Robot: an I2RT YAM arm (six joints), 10 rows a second.
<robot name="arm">
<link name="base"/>
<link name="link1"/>
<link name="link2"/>
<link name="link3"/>
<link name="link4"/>
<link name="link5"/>
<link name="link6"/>
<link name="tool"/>
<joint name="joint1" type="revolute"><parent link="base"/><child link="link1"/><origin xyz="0 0 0.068" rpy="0 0 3.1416"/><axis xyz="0 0 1"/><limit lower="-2.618" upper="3.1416"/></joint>
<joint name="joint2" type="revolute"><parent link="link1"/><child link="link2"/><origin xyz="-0.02 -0.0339 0.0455" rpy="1.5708 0 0"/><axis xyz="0 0 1"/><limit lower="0" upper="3.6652"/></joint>
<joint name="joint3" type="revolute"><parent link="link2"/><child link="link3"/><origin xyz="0.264 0 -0.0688" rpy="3.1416 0 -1.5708"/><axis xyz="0 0 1"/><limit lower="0" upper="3.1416"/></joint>
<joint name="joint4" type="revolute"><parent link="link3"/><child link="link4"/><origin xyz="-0.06 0.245 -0.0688" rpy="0 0 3.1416"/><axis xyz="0 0 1"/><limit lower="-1.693" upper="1.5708"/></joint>
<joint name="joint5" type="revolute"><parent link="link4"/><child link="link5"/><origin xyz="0.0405 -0.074 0.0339" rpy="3.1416 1.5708 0"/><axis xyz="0 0 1"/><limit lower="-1.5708" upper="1.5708"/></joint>
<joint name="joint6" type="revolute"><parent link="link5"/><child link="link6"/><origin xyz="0 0.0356 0.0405" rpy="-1.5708 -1.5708 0"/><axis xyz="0 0 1"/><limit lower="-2.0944" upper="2.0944"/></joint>
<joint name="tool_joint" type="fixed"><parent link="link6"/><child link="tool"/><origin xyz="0 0 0" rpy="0 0 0"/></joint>
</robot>
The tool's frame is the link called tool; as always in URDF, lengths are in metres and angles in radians.
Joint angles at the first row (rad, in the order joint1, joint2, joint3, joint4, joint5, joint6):
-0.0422, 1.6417, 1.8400, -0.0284, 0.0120, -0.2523
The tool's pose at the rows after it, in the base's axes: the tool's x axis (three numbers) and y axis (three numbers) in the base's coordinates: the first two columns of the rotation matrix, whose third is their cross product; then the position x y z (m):
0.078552, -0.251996, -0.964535, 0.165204, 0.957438, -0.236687, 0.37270, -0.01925, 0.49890
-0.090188, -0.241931, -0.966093, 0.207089, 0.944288, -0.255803, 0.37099, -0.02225, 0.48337
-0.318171, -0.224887, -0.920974, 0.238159, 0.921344, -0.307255, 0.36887, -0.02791, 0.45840
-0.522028, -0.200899, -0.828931, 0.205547, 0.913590, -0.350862, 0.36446, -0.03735, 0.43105
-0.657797, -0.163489, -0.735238, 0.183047, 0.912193, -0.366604, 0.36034, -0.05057, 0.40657
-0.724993, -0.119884, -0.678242, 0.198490, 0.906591, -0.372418, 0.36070, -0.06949, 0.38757
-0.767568, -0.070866, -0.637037, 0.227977, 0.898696, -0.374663, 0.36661, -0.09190, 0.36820
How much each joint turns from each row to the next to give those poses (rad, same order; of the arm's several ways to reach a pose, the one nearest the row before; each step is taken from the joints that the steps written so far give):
0.0000, -0.0061, 0.0027, -0.0611, 0.0874, 0.0000
-0.0003, -0.0050, 0.0000, -0.1583, 0.0831, 0.0000
-0.0069, 0.0053, -0.0027, -0.2079, 0.0923, 0.0000
-0.0244, 0.0107, -0.0106, -0.1999, 0.0210, 0.0000
-0.0370, 0.0119, -0.0271, -0.1270, 0.0012, 0.0038
-0.0511, 0.0190, -0.0290, -0.0374, 0.0004, 0.0000
-0.0561, 0.0405, -0.0156, -0.0015, 0.0000, 0.0000

